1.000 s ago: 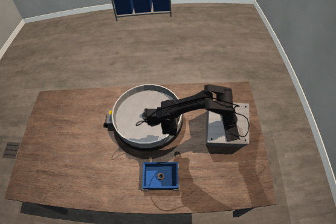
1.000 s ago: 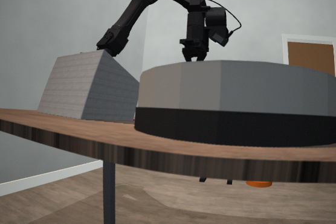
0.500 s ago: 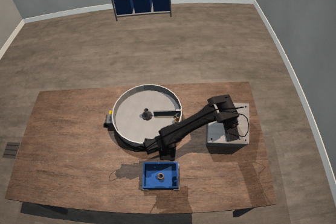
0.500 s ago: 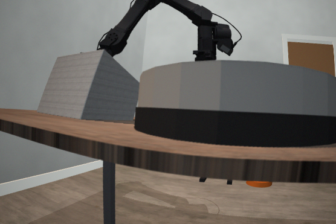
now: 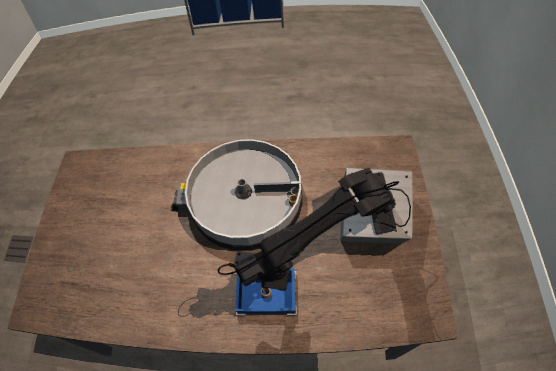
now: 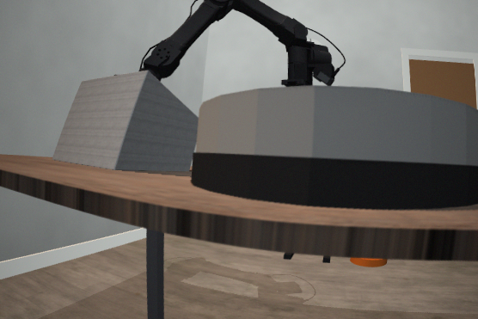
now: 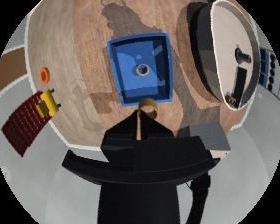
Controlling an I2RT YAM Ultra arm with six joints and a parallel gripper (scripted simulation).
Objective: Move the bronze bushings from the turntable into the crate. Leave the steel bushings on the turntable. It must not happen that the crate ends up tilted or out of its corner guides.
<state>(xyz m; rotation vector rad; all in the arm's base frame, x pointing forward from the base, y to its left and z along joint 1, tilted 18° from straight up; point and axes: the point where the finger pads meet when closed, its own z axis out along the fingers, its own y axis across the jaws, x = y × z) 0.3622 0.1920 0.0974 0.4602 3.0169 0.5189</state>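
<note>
Now: hand 40 mm short of the blue crate, 20 mm to the left of it and 140 mm above it. Also, from my hand: grey turntable: 80 mm ahead, 400 mm to the right, 110 mm below.
</note>
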